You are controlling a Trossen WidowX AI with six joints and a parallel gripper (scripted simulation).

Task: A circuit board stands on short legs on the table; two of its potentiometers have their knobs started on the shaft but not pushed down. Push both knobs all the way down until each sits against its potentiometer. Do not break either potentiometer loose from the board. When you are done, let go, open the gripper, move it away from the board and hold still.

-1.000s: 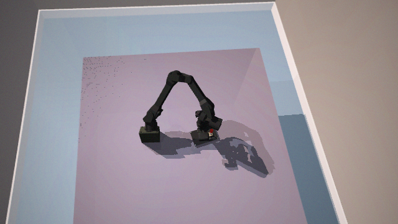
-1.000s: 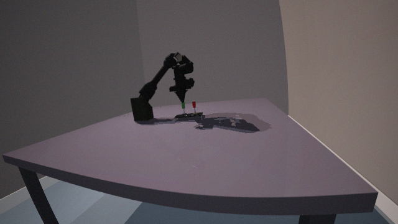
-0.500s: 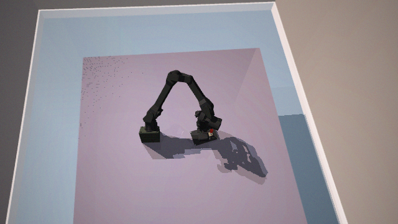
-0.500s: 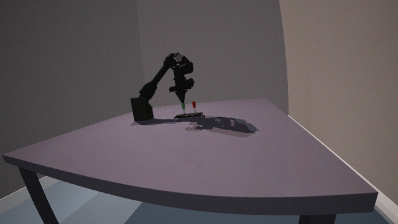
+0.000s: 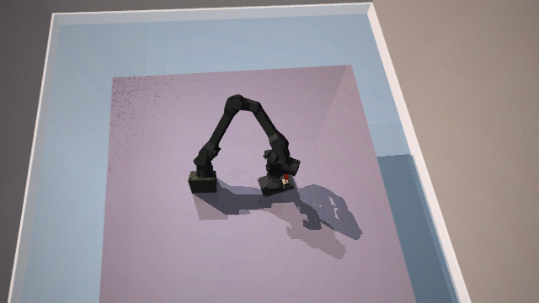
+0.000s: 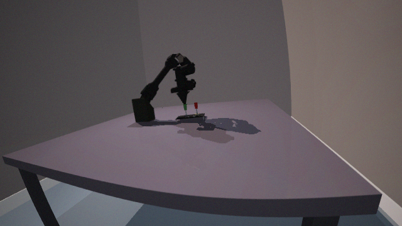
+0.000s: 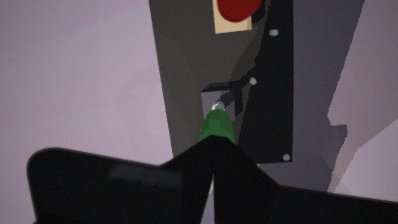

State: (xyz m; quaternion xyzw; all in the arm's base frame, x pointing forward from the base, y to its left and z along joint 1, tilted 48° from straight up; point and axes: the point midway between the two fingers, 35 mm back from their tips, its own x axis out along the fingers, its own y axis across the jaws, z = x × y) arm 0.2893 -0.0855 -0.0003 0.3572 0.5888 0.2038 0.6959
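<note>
Right now my gripper tip is 70 mm short of the red knob, 10 mm to the left of it and 20 mm above it. The rest, counted from my gripper tip: green knob 20 mm below.
</note>
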